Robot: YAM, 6 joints.
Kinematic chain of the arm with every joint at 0, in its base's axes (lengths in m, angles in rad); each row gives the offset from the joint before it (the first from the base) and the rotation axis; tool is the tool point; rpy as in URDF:
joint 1: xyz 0 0 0.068 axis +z
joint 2: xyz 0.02 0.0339 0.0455 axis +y
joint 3: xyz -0.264 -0.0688 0 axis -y
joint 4: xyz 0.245 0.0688 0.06 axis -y
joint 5: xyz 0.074 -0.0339 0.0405 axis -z
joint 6: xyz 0.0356 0 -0.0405 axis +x
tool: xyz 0 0 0 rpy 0 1.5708 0
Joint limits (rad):
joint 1: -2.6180..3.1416
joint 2: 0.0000..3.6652
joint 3: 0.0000..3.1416
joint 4: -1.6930..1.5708
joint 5: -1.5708..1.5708
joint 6: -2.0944..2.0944
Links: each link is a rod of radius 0.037 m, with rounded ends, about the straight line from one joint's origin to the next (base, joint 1, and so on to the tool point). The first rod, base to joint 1, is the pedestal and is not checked.
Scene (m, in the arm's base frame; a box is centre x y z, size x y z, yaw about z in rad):
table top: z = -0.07
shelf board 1: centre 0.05 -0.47 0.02 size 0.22 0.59 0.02 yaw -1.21
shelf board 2: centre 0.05 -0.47 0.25 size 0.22 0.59 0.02 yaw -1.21
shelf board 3: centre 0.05 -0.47 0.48 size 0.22 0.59 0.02 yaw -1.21
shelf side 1: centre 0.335 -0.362 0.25 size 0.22 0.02 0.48 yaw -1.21
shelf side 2: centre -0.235 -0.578 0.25 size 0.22 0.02 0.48 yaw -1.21
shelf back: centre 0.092 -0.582 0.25 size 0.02 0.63 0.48 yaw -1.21
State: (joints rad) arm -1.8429 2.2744 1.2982 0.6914 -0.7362 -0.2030
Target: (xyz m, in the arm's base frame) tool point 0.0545 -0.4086 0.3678
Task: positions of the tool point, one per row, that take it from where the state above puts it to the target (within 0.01 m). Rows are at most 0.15 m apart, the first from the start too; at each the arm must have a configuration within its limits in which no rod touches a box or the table.
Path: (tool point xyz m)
1: -0.1513 -0.3801 0.1212
2: -0.1699 -0.2895 0.1173
3: -0.1181 -0.3171 0.2025
4: -0.0558 -0.3124 0.2882
5: 0.0033 -0.2729 0.3678
6: 0.0234 -0.3411 0.3770
7: 0.0545 -0.4086 0.3678

